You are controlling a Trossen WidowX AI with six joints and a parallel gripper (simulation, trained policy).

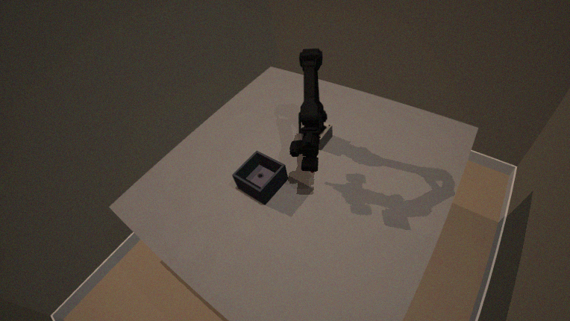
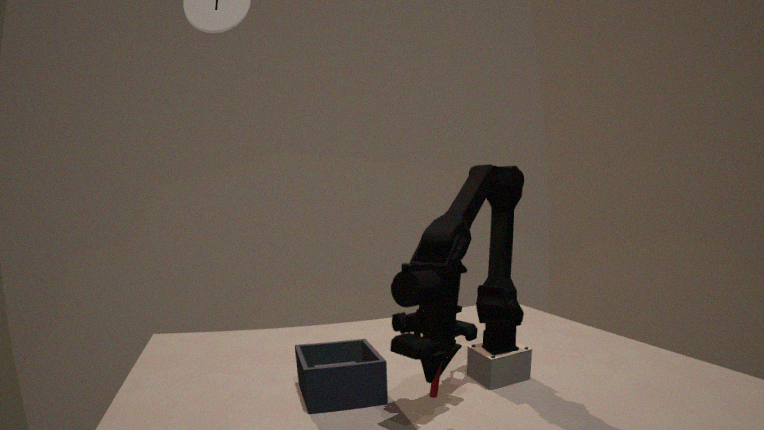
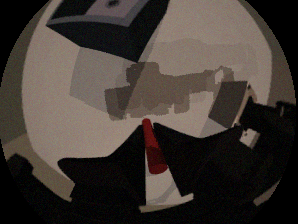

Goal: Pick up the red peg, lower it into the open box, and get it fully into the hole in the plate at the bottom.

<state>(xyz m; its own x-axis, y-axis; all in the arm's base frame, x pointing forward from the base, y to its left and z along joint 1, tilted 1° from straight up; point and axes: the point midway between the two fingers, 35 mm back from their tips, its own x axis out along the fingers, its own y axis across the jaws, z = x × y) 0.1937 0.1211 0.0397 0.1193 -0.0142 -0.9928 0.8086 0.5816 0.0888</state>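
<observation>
Now: gripper tip 15 cm to the left of the grey plate, 15 cm short of it and 3 cm above it. The rest, counted from my gripper tip: red peg 1 cm to the left, 1 cm behind, 1 cm above; then dark blue box 15 cm to the right, 15 cm ahead, 5 cm below.
</observation>
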